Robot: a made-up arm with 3 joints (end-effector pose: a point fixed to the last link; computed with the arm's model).
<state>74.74 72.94 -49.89</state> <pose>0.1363 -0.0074 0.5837 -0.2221 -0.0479 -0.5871 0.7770</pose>
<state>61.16 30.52 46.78</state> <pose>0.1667 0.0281 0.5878 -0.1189 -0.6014 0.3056 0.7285</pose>
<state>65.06 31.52 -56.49</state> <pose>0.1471 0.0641 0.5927 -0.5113 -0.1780 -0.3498 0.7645</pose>
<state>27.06 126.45 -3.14</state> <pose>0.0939 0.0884 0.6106 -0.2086 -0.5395 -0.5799 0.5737</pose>
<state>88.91 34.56 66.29</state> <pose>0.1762 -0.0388 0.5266 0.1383 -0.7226 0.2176 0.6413</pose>
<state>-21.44 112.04 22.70</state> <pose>0.1046 0.2271 0.5793 -0.4921 -0.7581 -0.0055 0.4278</pose>
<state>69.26 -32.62 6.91</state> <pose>0.1413 0.0691 0.5520 -0.3421 -0.3838 0.5270 0.6767</pose>
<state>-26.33 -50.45 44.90</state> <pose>0.1522 0.2179 0.4612 -0.4402 0.4202 0.7356 0.2977</pose>
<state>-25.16 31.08 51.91</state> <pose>0.1694 0.2637 0.5322 -0.5538 -0.2210 0.6609 0.4558</pose>
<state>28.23 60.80 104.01</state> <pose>0.1812 0.0999 0.6325 -0.0341 -0.6504 0.6048 0.4583</pose>
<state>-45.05 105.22 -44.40</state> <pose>0.1146 0.3059 0.4942 -0.6109 -0.6210 -0.3831 0.3072</pose>
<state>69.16 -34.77 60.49</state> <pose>0.1684 0.0734 0.5407 0.0338 -0.3234 0.7742 0.5430</pose>
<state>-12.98 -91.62 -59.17</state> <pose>0.0701 0.1798 0.4926 0.7425 -0.0165 -0.6349 0.2130</pose>
